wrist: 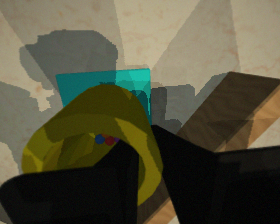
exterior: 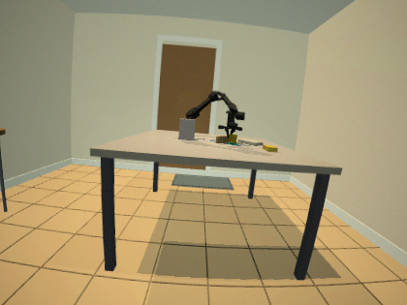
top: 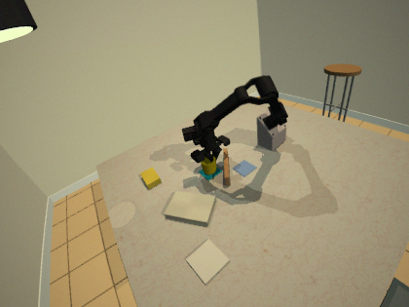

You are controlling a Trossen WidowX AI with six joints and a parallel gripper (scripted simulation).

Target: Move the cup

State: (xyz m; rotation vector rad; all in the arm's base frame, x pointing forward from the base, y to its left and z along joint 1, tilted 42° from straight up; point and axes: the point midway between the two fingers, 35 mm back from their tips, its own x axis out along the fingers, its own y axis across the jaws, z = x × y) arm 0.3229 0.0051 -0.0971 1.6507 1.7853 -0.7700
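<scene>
Right now the teal pad is 30 mm ahead of my gripper tip and 50 mm below it. From my gripper tip the other things lie so: wooden bar: 40 mm behind, 50 mm to the left, 20 mm below; then yellow cup: 20 mm ahead; then red marble: 30 mm ahead, 20 mm to the left, 20 mm below.
</scene>
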